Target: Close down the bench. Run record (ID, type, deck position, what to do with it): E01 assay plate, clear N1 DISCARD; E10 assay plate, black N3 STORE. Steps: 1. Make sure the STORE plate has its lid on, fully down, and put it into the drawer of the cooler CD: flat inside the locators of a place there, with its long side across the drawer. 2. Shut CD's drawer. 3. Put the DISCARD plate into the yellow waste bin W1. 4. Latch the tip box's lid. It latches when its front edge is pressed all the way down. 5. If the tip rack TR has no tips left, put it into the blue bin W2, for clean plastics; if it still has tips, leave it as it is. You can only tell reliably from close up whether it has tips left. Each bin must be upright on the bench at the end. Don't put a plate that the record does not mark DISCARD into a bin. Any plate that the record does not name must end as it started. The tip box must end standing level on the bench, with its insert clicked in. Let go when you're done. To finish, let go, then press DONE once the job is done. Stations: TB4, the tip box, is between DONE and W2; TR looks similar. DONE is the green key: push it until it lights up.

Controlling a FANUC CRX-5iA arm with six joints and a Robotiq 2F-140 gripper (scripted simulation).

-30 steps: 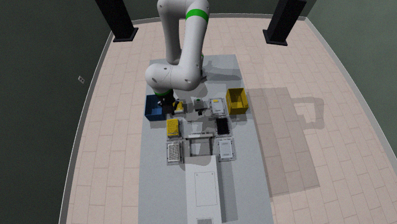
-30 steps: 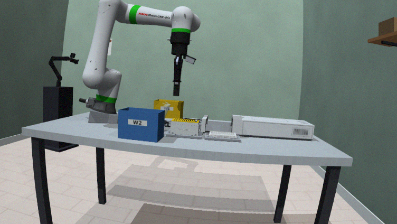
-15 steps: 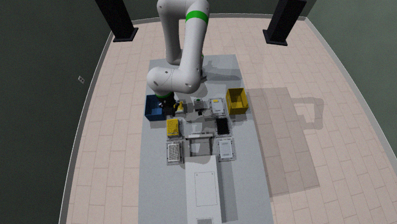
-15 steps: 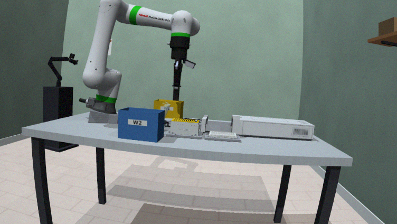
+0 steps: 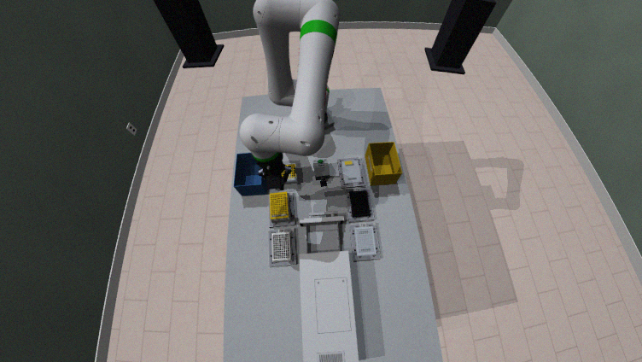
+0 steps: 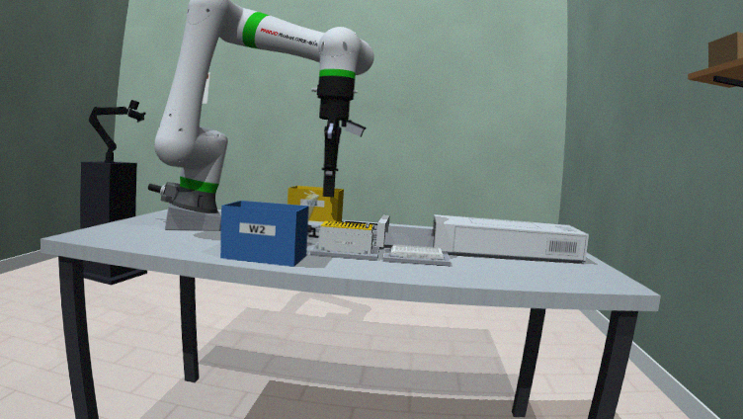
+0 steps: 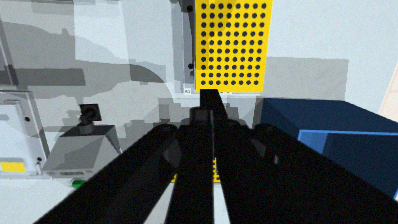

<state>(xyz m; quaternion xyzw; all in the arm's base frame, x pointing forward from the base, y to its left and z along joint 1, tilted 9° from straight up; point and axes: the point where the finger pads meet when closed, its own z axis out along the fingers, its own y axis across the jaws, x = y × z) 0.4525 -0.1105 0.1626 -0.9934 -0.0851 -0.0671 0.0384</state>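
My hand is 7 cm above the clear tip box lid, 6 cm past it and 1 cm to the left of it. From my hand the other things lie so: green DONE key: 18 cm behind, 15 cm to the left, 10 cm below; blue bin W2: 18 cm to the right, 13 cm below, 9 cm behind; yellow tip rack TR: 11 cm below, 5 cm ahead, 2 cm to the right.
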